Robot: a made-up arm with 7 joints.
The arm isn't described. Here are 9 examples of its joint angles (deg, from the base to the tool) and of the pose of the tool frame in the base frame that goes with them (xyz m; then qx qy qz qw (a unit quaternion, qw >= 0)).
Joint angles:
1: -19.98 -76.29 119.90 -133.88 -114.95 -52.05 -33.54
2: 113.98 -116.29 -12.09 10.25 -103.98 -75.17 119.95
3: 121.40 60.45 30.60 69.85 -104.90 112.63 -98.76
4: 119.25 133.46 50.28 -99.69 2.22 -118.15 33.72
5: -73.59 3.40 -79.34 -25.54 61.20 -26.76 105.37
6: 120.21 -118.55 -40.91 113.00 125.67 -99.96 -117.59
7: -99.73 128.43 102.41 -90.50 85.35 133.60 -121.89
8: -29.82 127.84 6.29 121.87 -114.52 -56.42 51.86
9: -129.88 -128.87 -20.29 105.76 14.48 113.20 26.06
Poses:
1: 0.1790 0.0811 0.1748 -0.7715 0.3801 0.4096 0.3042
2: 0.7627 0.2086 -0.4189 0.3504 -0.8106 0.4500 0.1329
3: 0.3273 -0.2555 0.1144 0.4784 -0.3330 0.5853 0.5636
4: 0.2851 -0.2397 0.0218 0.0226 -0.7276 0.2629 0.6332
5: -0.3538 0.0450 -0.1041 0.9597 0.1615 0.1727 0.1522
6: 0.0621 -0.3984 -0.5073 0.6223 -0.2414 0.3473 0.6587
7: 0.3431 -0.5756 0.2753 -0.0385 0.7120 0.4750 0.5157
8: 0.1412 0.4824 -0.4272 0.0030 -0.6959 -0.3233 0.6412
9: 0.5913 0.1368 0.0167 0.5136 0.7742 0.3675 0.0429
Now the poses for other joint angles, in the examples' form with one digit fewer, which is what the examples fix.
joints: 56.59 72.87 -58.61 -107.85 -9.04 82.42 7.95
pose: 0.476 -0.457 0.668 0.585 0.591 -0.377 0.408
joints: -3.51 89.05 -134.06 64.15 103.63 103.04 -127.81
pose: 0.410 -0.127 -0.130 0.098 -0.602 -0.577 0.544
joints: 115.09 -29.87 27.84 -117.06 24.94 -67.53 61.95
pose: 0.294 -0.073 -0.398 0.376 -0.205 0.232 0.873
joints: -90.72 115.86 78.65 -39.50 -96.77 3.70 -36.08
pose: 0.363 -0.328 0.401 0.067 0.813 0.186 0.548
